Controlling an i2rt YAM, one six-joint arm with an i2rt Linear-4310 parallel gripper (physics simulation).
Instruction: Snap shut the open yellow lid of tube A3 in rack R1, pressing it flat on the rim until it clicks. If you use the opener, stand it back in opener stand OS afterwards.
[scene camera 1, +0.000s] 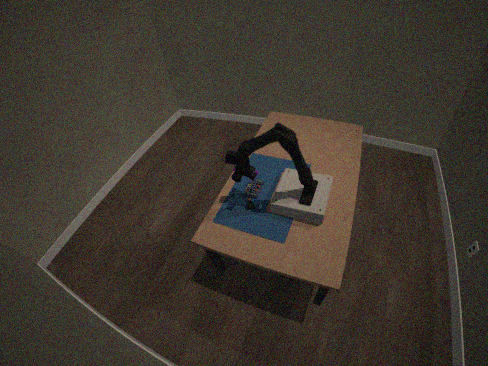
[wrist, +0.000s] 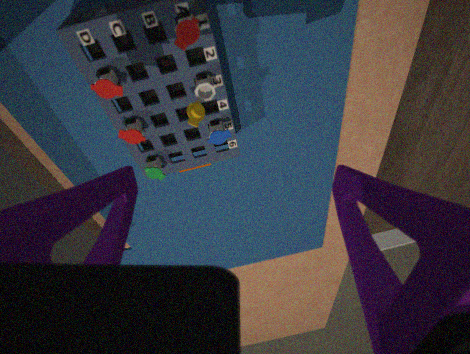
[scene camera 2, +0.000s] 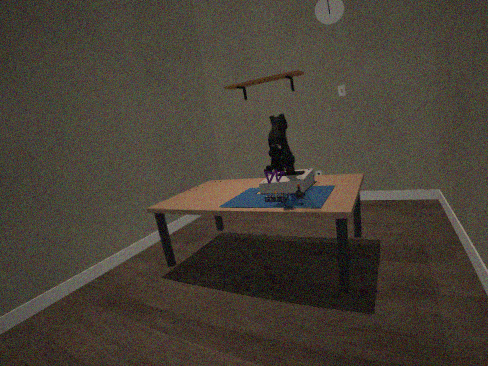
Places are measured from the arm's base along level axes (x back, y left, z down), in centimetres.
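Pixels of known places: gripper, fingertip midpoint: [scene camera 1: 246, 177] [wrist: 234, 176] [scene camera 2: 273, 182]; arm's base, link origin: [scene camera 1: 308, 192] [scene camera 2: 290, 174].
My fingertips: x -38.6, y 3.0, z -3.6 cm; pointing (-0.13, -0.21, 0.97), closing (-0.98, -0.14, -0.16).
Observation:
Ahead of a thing's pixels: the offset from my fingertips to its middle. "pt": to the spot under its first point. Level surfaces: height alone.
Rack R1 @(dx +3.5, dy -1.2, dz +8.9 cm) [scene camera 1: 254, 191] [scene camera 2: 276, 198] [wrist: 187, 75] is on the blue mat, upper left in the wrist view. Tube A3 @(pt dx +0.7, dy +0.0, dz +8.2 cm) [wrist: 205, 91] shows a pale ring-shaped rim. Its yellow lid @(dx +1.4, dy -0.5, dz +6.8 cm) [wrist: 195, 114] is open, off the rim and tilted out towards row 4. My gripper [scene camera 1: 245, 176] [scene camera 2: 274, 180] [wrist: 234, 176] is open and empty, above the rack's level. In the wrist view its fingers are wide apart, below and right of the rack. A small dark upright thing @(dx +7.0, dy +13.0, dz +7.2 cm) [scene camera 2: 299, 191] stands right of the rack in scene camera 2; whether it is the opener in its stand is unclear.
Red caps [wrist: 187, 33] [wrist: 107, 89] [wrist: 131, 136], a blue cap @(dx +0.5, dy -3.6, dz +7.8 cm) [wrist: 220, 137] and a green cap @(dx +6.3, dy -5.8, dz +7.8 cm) [wrist: 154, 173] are on other tubes. The blue mat @(dz +11.7 cm) [scene camera 1: 270, 230] [scene camera 2: 240, 201] lies on the wooden table @(dz +12.1 cm) [scene camera 1: 235, 250] [scene camera 2: 195, 197]. A white box [scene camera 1: 292, 206] [scene camera 2: 275, 187] is beneath the arm.

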